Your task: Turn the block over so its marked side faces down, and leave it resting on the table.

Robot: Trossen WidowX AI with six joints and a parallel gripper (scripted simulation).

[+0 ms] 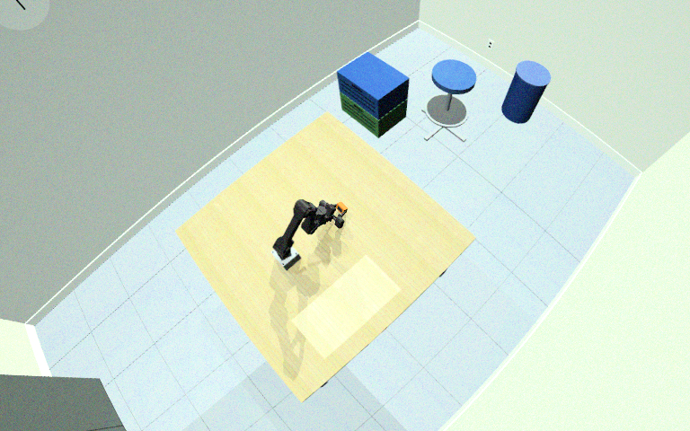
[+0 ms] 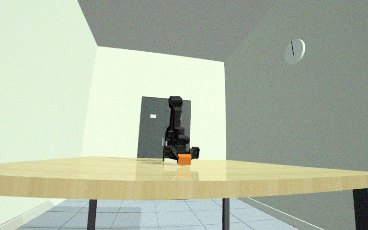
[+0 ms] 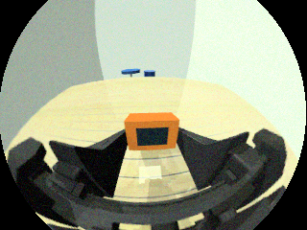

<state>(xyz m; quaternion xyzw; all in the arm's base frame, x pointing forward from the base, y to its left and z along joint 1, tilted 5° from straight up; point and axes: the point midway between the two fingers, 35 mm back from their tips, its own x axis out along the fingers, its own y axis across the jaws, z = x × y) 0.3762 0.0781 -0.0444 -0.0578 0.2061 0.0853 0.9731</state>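
The orange block is 1 cm behind my gripper tip.
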